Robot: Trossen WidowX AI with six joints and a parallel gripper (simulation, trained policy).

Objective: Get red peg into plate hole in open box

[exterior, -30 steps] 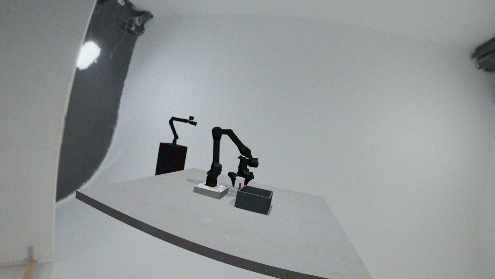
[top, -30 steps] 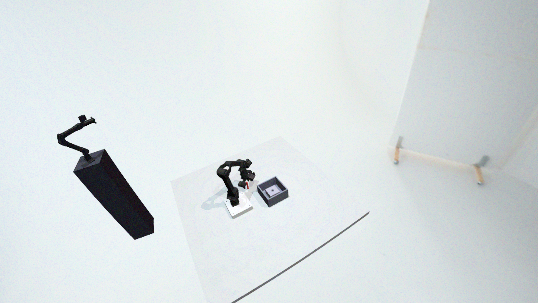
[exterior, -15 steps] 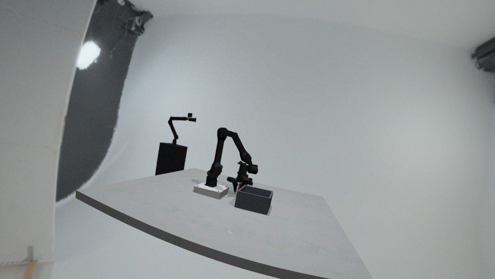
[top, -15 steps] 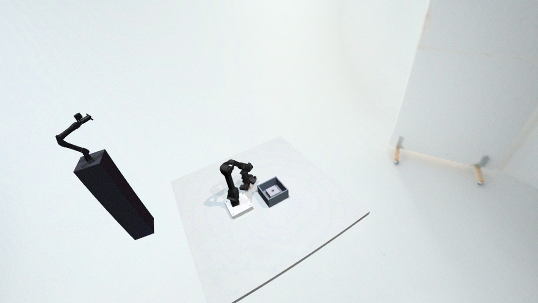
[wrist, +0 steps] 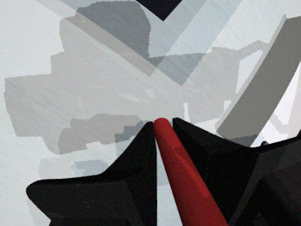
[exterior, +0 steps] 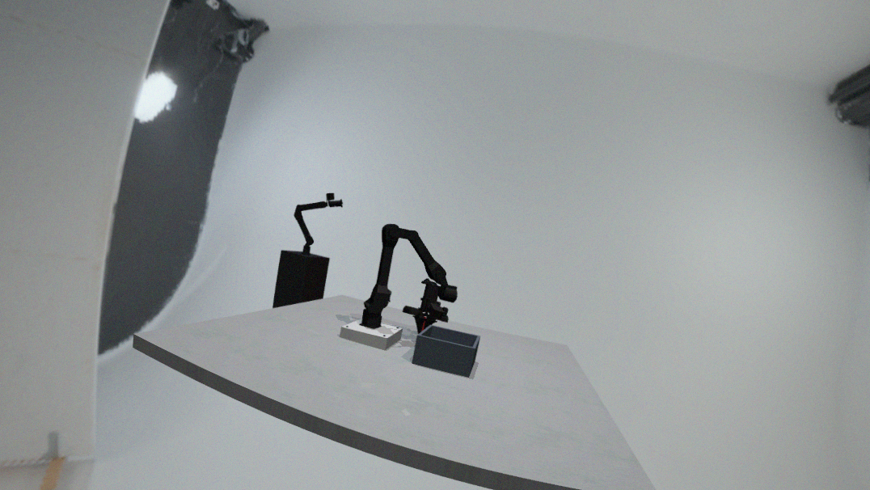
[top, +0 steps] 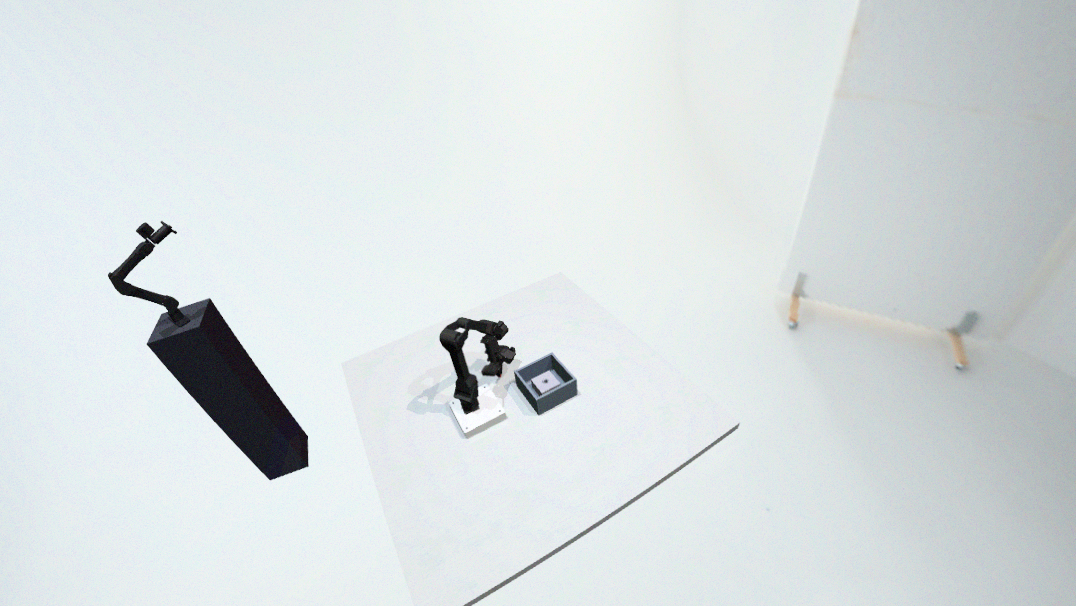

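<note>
Right now the dark grey box is 150 mm ahead of my gripper tip and 150 mm to the right of it. Also, from my gripper tip: red peg: 10 mm to the left, 30 mm above.
</note>
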